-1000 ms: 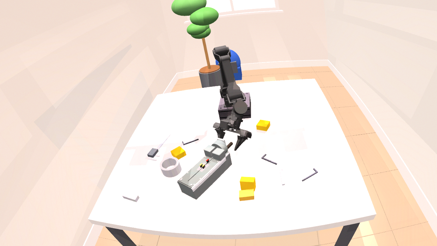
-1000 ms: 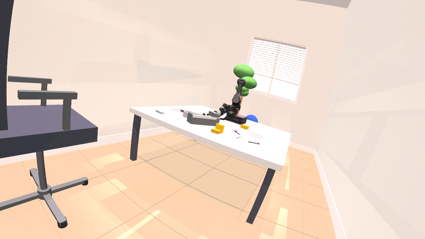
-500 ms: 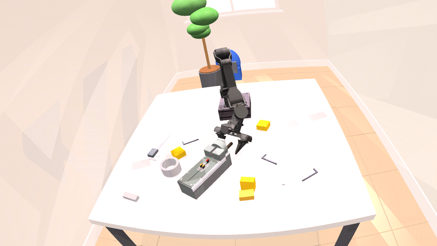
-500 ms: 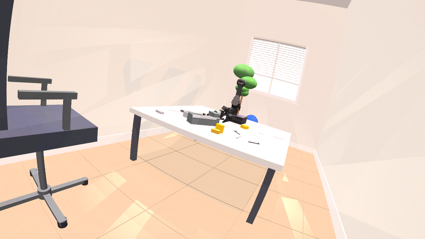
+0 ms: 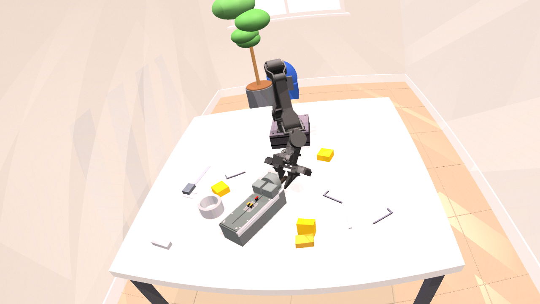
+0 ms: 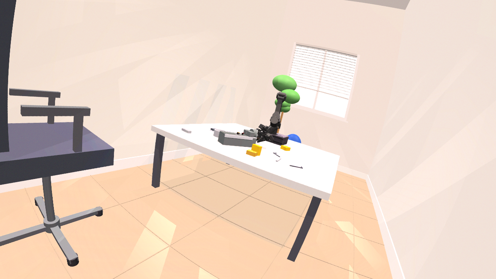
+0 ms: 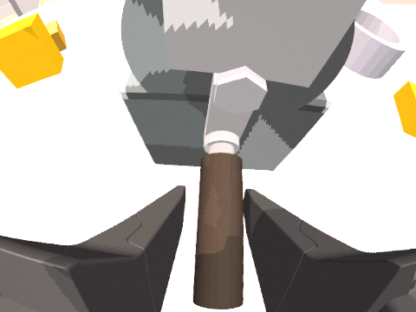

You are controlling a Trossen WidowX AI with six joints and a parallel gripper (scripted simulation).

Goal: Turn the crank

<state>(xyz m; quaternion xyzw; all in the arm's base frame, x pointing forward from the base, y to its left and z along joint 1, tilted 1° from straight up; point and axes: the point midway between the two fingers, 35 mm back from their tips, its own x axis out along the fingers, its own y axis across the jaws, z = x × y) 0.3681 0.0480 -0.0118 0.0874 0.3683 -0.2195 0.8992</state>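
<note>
Now: gripper tip 2 cm below the brown crank handle, 2 cm past it and 1 cm to the right of it. Also, from my gripper tip: red pointer 11 cm ahead, 6 cm to the right, 5 cm above.
</note>
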